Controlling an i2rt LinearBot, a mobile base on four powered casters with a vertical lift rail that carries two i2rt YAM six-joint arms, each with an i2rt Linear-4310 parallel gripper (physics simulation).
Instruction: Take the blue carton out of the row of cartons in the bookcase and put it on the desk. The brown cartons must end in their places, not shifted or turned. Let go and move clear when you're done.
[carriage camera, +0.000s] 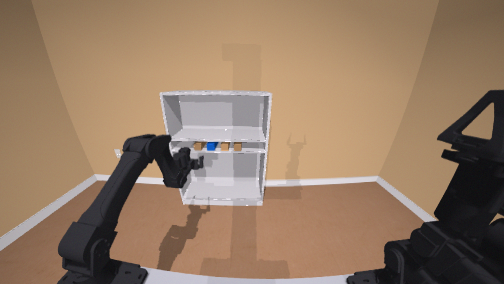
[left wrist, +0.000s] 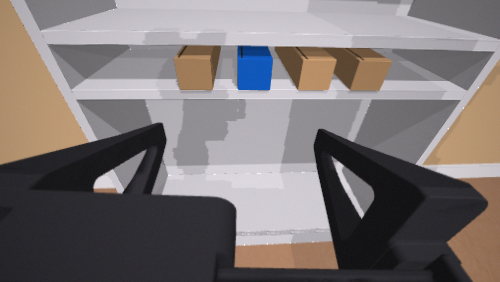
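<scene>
The blue carton (carriage camera: 211, 146) (left wrist: 254, 72) stands upright on the bookcase's middle shelf, with gaps on both sides. One brown carton (carriage camera: 198, 146) (left wrist: 195, 73) stands to its left in the picture. A second brown carton (carriage camera: 225, 146) (left wrist: 316, 73) and a third brown carton (carriage camera: 237, 146) (left wrist: 371, 75) stand close together to its right. My left gripper (carriage camera: 194, 157) (left wrist: 240, 134) is open and empty, in front of the bookcase and lower than the cartons in view. My right gripper (carriage camera: 494, 96) is open at the right edge, partly cut off, far from the cartons. The desk does not show.
The white bookcase (carriage camera: 268, 120) (left wrist: 270, 95) stands against the tan back wall (carriage camera: 340, 100). An upper shelf board (left wrist: 270, 39) lies close above the cartons. Side walls stand at left and right, over the brown floor (carriage camera: 330, 225). A wall outlet (carriage camera: 117, 153) is left of the bookcase.
</scene>
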